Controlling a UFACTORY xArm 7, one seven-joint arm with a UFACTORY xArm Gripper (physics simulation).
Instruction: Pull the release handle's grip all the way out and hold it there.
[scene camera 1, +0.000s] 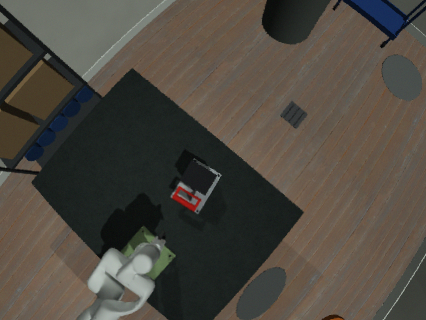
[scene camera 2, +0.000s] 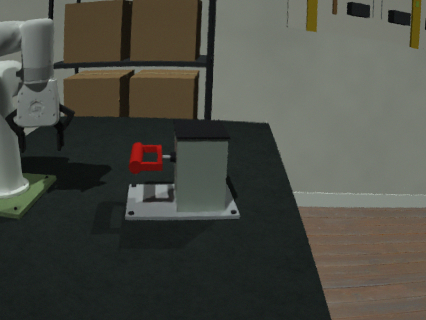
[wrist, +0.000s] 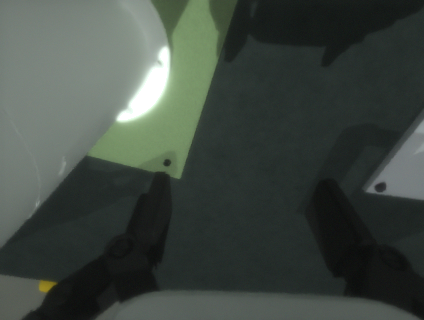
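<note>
The red release handle grip (scene camera 1: 184, 204) (scene camera 2: 135, 158) is a rectangular loop on a short metal rod (scene camera 2: 167, 157). It stands out from the side of a pale grey-green housing (scene camera 2: 201, 175) with a black top, which also shows in scene camera 1 (scene camera 1: 200, 176). The housing stands on a white base plate (scene camera 2: 155, 209) (wrist: 405, 175). My gripper (scene camera 2: 41, 149) (wrist: 241, 192) is open and empty, fingers pointing down. In scene camera 2 it is left of the grip, with a wide gap between them, its fingertips near the grip's height. The grip does not show in the wrist view.
The arm's green mounting plate (scene camera 1: 162, 260) (scene camera 2: 35, 195) (wrist: 195, 75) lies on the dark table top (scene camera 1: 125, 115) (scene camera 2: 200, 270). A shelf rack (scene camera 2: 210, 90) with cardboard boxes (scene camera 2: 165, 95) stands behind the table. A dark round bin (scene camera 1: 295, 20) stands on the floor.
</note>
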